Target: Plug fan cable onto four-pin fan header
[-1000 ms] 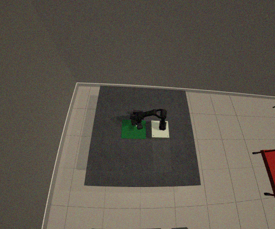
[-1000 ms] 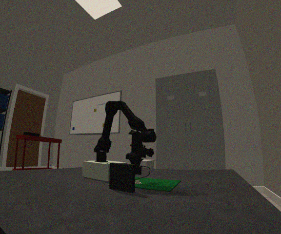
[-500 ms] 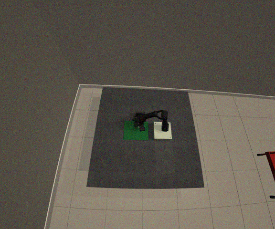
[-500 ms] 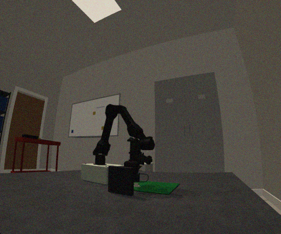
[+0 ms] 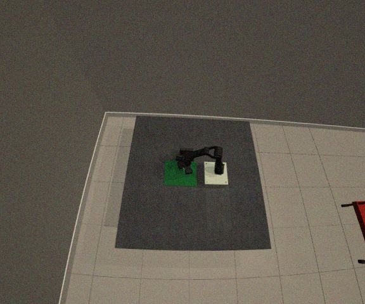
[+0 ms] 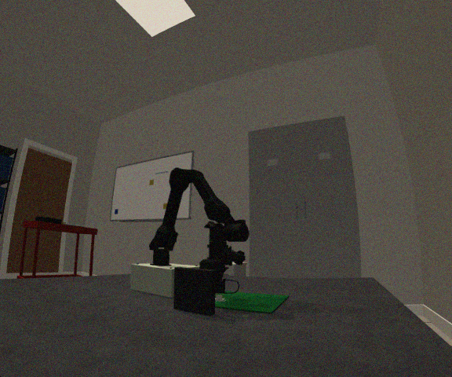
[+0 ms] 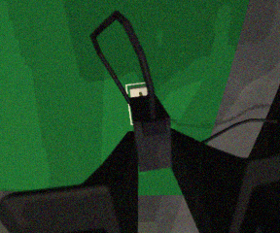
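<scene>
Right now the white four-pin fan header is 1 cm ahead of my gripper tip and 4 cm below it. The rest, counted from my gripper tip: green board: 4 cm ahead, 6 cm to the left, 6 cm below; then dark plug: 1 cm ahead, 1 cm above; then black fan: 2 cm ahead, 14 cm to the right, 2 cm above.
</scene>
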